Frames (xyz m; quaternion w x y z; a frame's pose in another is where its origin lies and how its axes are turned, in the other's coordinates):
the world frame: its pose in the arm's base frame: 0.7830 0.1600 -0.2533 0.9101 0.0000 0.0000 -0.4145
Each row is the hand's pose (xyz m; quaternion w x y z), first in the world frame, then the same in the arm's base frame.
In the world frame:
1: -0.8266 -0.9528 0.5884 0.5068 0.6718 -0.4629 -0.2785
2: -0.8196 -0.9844 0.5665 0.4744 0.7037 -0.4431 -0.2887
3: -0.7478 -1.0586 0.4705 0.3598 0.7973 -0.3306 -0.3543
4: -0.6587 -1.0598 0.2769 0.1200 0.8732 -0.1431 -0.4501
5: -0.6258 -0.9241 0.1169 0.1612 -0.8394 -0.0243 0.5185
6: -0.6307 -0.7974 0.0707 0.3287 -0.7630 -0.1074 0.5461
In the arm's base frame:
1: -0.4784 0.1582 0.3351 0.3458 0.4195 -0.6997 -0.4635
2: -0.4976 0.1321 0.3132 0.3121 0.4568 -0.6949 -0.4594
3: -0.5065 0.0293 0.2172 0.1806 0.5886 -0.6313 -0.4716
4: -0.4489 -0.0387 0.0236 0.0774 -0.7354 0.4922 0.4594
5: -0.3249 0.0255 -0.1364 0.3616 -0.7740 0.3258 0.4050
6: -0.2326 0.1124 -0.1826 0.5255 -0.7389 0.2185 0.3607

